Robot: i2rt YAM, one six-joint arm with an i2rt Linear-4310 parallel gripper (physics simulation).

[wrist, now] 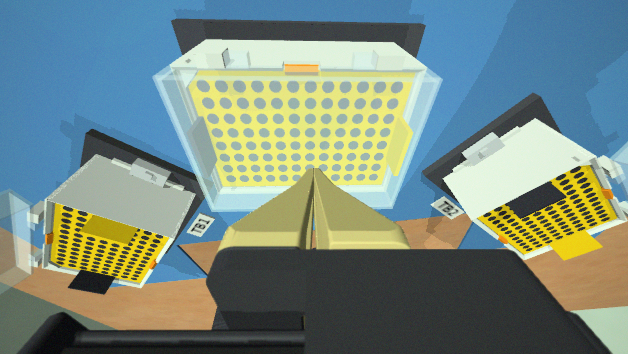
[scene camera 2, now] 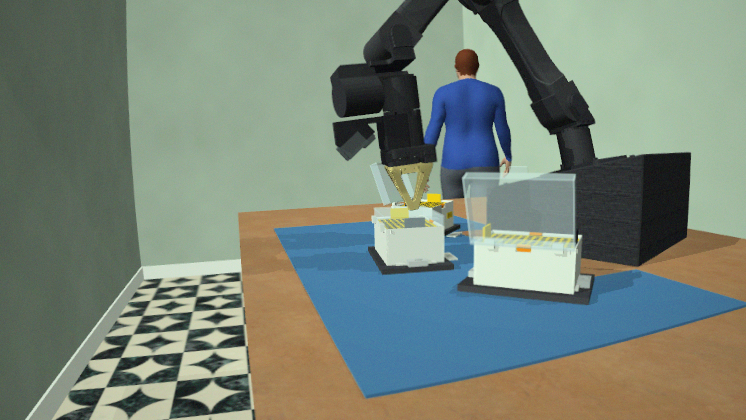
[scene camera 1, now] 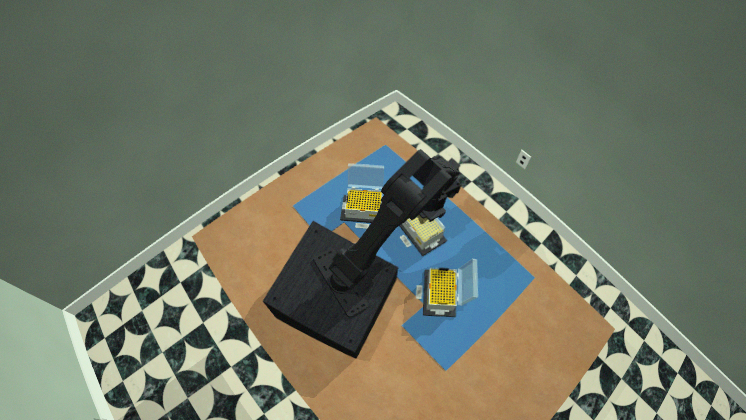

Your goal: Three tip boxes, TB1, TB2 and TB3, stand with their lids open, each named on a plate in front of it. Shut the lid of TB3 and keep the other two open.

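Places are measured from the arm's base along level axes (x right, y up, z back), in centimetres.
Where they show: gripper, fingertip midpoint: (wrist: 313, 177) (scene camera 2: 413, 209) (scene camera 1: 422, 223); arm's base at its link origin: (scene camera 2: 580, 171) (scene camera 1: 340, 282).
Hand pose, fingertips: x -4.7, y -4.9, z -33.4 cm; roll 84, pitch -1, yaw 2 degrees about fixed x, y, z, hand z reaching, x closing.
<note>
Each offset is from my fingertips to the top centre of the thing. "pt": to the spot under its first point. Level surfaces: height alone.
TB3 @[dx -0.6, dy +0.0, dz -0.1 cm] (scene camera 1: 430, 241) (scene camera 2: 409, 247) (wrist: 300, 52) is the middle box. Its clear lid @[pt dx +5.0, dy +0.0, dz -4.0 cm] (wrist: 420, 110) lies down over the yellow rack; whether it is fully seated is unclear. My gripper (scene camera 2: 413, 207) (wrist: 313, 177) is shut and empty, pointing down at the base-side edge of that lid; I cannot tell contact from a small gap. The arm hides the fingertips in scene camera 1. TB1 @[dx -18.0, dy -1.2, dz +10.8 cm] (scene camera 1: 360, 214) (scene camera 2: 524, 268) (wrist: 120, 187) has its lid @[pt dx -24.6, dy +2.1, dz +5.7 cm] (scene camera 1: 365, 176) (scene camera 2: 522, 203) upright. TB2 @[dx +20.0, dy -1.2, dz +8.4 cm] (scene camera 1: 440, 310) (scene camera 2: 446, 214) (wrist: 520, 162) has its lid @[dx +25.0, dy +7.6, dz +2.3 cm] (scene camera 1: 468, 281) (scene camera 2: 380, 183) raised.
The boxes stand on a blue mat @[dy -7.8 cm] (scene camera 1: 490, 260) (scene camera 2: 396, 339) on a brown table @[dy -8.1 cm] (scene camera 1: 511, 365) (scene camera 2: 574, 380). The arm's black base (scene camera 1: 313, 292) (scene camera 2: 626, 208) stands beside them. A person in blue (scene camera 2: 467, 125) stands beyond the table with the back turned.
</note>
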